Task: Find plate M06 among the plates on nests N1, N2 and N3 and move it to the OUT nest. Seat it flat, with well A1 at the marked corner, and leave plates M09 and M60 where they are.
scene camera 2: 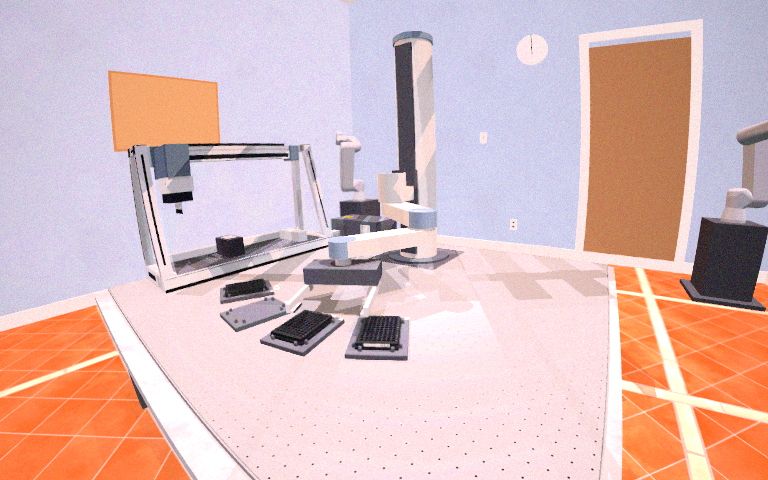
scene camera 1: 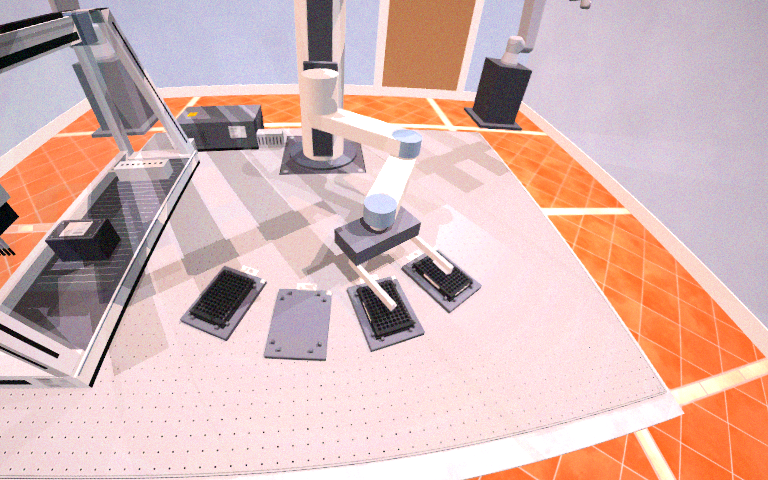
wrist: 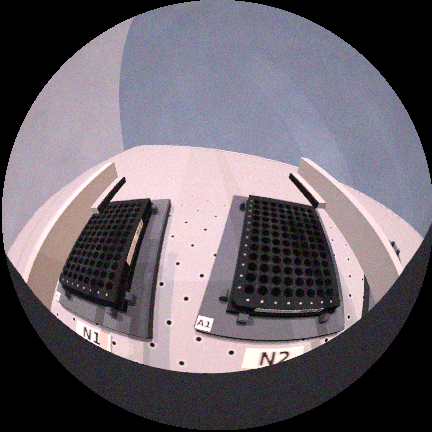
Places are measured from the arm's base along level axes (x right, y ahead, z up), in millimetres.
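Pixels of known places: gripper, fingertip midpoint: [scene camera 2: 325,310] [scene camera 1: 424,287] [wrist: 205,162]; arm's base at its link origin: [scene camera 2: 418,258] [scene camera 1: 323,155].
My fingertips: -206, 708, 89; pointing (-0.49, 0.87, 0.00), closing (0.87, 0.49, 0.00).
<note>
For each thing: its top centre in the pictures, then the offset to it from my fingertips, as dx, dy, dz. "pt": a spot on its surface instead. Level surfaces: height alone.
- nest N1 at a spot on its surface: [wrist: 157,255] pt -22, -52, -69
- nest N2 at its top centre: [wrist: 288,242] [scene camera 1: 384,306] [scene camera 2: 303,324] +78, +3, -55
- A1 tag at a spot on its surface: [wrist: 204,323] pt +43, -84, -65
- third plate at its top centre: [scene camera 1: 222,294] [scene camera 2: 245,285] +428, -47, -50
- bare grey nest at its top centre: [scene camera 1: 299,318] [scene camera 2: 255,307] +259, +19, -55
- black box at a spot on its surface: [scene camera 1: 83,240] pt +747, -143, +38
- dark case at a spot on its surface: [scene camera 1: 220,127] pt +581, -743, +18
- perforated table at its surface level: dz -77
My gripper [scene camera 1: 420,288] [scene camera 2: 329,311] [wrist: 205,162] is open and empty, its fingers above and between two black well plates. One plate [scene camera 1: 457,284] [scene camera 2: 380,330] [wrist: 107,245] sits on nest N1 [wrist: 157,255]; the other plate [scene camera 1: 386,321] [scene camera 2: 303,326] [wrist: 287,250] sits on nest N2 [wrist: 217,285], with an A1 tag [wrist: 204,323] at its near left corner. Their side labels are unreadable. A third plate [scene camera 1: 223,297] [scene camera 2: 246,287] lies on the leftmost nest. A bare grey nest [scene camera 1: 299,325] [scene camera 2: 254,314] stands between it and N2; its tag is too small to read.
A framed gantry machine [scene camera 2: 243,266] stands left, with a black box [scene camera 1: 83,240] [scene camera 2: 229,245] on its deck. A dark case [scene camera 1: 220,127] stands behind. The arm's column [scene camera 1: 320,113] [scene camera 2: 415,141] rises at the back of the perforated table [scene camera 1: 396,407].
</note>
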